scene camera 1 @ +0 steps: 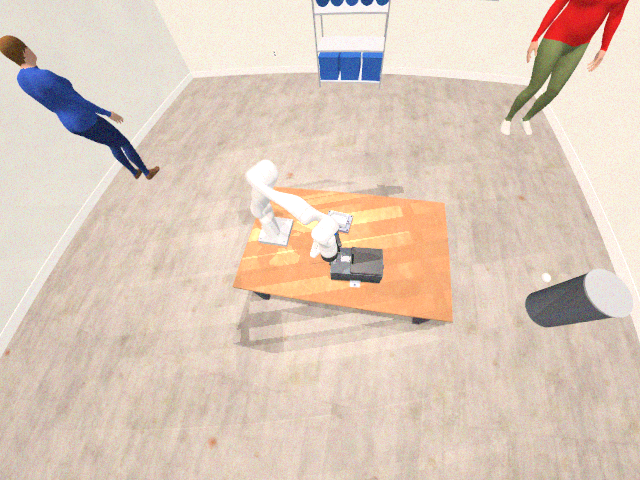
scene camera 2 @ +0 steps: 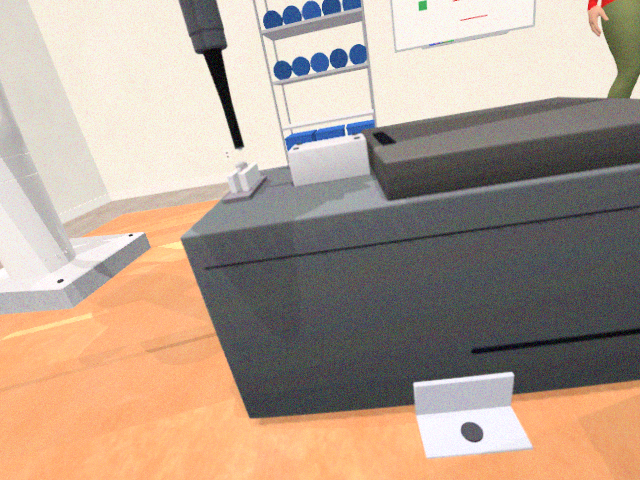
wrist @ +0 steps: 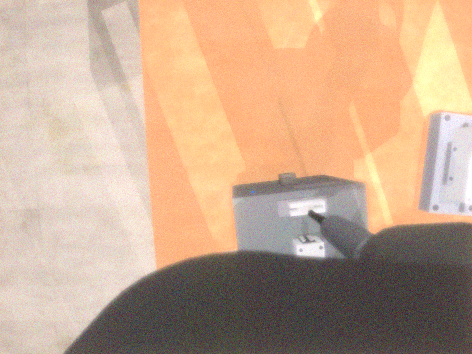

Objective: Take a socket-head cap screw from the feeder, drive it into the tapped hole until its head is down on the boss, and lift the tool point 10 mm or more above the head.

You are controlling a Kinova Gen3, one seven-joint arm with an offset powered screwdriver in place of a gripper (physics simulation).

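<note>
The screwdriver's tip (scene camera 2: 238, 146) (wrist: 311, 214), a slim black bit below a dark grey body, points down a short way above the feeder's small white nest (scene camera 2: 244, 179) (wrist: 306, 207), apart from it. A rounded grey screw head (scene camera 2: 240, 165) shows at the top of the nest. A faint light speck lies right under the bit's end; whether it is a screw I cannot tell. The feeder (scene camera 1: 339, 270) (scene camera 2: 361, 289) (wrist: 260, 220) is a dark grey box. The pale workpiece plate (scene camera 1: 346, 228) (wrist: 434, 155) lies on the table apart from the feeder; its tapped hole cannot be made out.
A white block (scene camera 2: 329, 164) (wrist: 309, 248) and a raised dark lid (scene camera 2: 506, 149) stand on the feeder. An angle bracket (scene camera 1: 354, 283) (scene camera 2: 439, 439) sits at its foot. The arm's base plate (scene camera 1: 284, 237) (scene camera 2: 108, 258) is on the table (scene camera 1: 413, 289). Two people stand beyond the table.
</note>
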